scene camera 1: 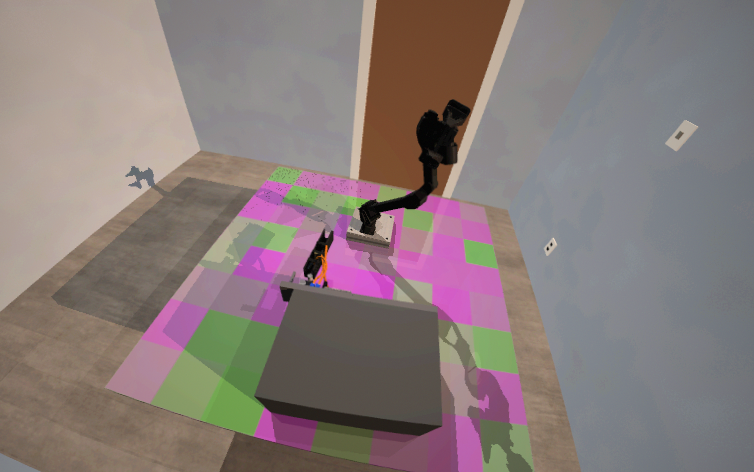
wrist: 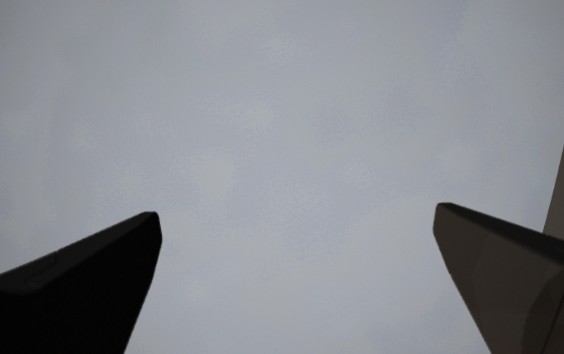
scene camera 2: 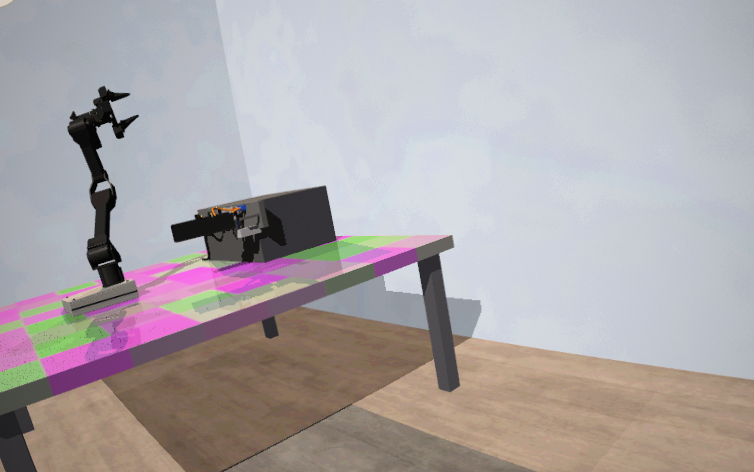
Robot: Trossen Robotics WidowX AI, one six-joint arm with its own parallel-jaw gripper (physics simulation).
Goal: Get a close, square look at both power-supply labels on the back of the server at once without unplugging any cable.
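Where they show: gripper, fingertip midpoint: (scene camera 1: 438, 141) (wrist: 298, 222) (scene camera 2: 134, 104); arm's base at its link origin: (scene camera 1: 367, 229) (scene camera 2: 113, 284).
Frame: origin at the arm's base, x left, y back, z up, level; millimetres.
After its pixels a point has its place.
Observation:
The server, a dark grey box (scene camera 1: 356, 356) @(x 83, y -637, z 158 mm) (scene camera 2: 300, 222) @(x -135, y -642, z 51 mm), stands on the checkered table. Its cabled end faces the arm's base. Orange cables (scene camera 1: 324, 261) @(x -100, y -332, z 122 mm) run along a black bar-like arm (scene camera 1: 314, 261) @(x -127, y -356, z 142 mm) (scene camera 2: 191, 228) @(x -148, y -246, z 120 mm) that sticks out from one side of that end. The power-supply labels cannot be made out in any view. My gripper (scene camera 2: 133, 105) @(x 170, y -237, z 579 mm) (wrist: 298, 222) @(x 170, y -237, z 579 mm) is open and empty, raised high above the table and well apart from the server. In the wrist view its two fingers stand wide apart in front of a pale blue-grey wall, and the server does not show there.
The arm's pale base plate (scene camera 1: 370, 236) @(x 21, y -42, z 0 mm) (scene camera 2: 101, 298) @(x -91, y 60, z -20 mm) stands on the pink and green table (scene camera 1: 495, 347) @(x 581, y -427, z -48 mm) (scene camera 2: 233, 321) @(x -647, y -120, z -68 mm), facing the cabled end. The black bar juts out between server and base, to one side. A brown door (scene camera 1: 422, 61) is behind the arm.

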